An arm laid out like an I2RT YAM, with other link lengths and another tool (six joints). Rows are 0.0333 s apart.
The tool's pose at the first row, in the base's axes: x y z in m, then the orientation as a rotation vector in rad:
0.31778 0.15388 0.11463 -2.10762 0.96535 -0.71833
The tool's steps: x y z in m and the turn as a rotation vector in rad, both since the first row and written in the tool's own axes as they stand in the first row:
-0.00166 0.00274 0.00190 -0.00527 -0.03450 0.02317
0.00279 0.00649 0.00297 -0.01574 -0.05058 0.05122
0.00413 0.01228 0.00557 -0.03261 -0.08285 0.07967
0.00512 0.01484 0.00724 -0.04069 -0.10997 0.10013
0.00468 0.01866 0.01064 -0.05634 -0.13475 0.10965
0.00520 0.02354 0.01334 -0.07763 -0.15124 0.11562
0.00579 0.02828 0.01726 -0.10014 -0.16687 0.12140
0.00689 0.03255 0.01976 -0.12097 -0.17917 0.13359
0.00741 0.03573 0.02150 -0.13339 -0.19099 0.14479
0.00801 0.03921 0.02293 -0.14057 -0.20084 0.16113
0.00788 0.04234 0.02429 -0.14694 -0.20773 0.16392
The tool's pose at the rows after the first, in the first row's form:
0.31706 0.15459 0.11105 -2.10325 0.97235 -0.66640
0.31880 0.14962 0.10834 -2.09681 0.99667 -0.63076
0.31903 0.14673 0.10254 -2.09725 1.01559 -0.57451
0.31973 0.14532 0.09974 -2.09409 1.02447 -0.53121
0.32032 0.14508 0.09464 -2.10373 1.02810 -0.49300
0.32053 0.14331 0.08933 -2.11916 1.03596 -0.46335
0.32170 0.14200 0.08341 -2.13537 1.04466 -0.43402
0.32234 0.13998 0.07880 -2.14530 1.06041 -0.40567
0.32256 0.13868 0.07539 -2.14874 1.07086 -0.38172
0.32249 0.13705 0.07194 -2.14405 1.08444 -0.35959
0.32209 0.13616 0.06867 -2.14778 1.08644 -0.34780

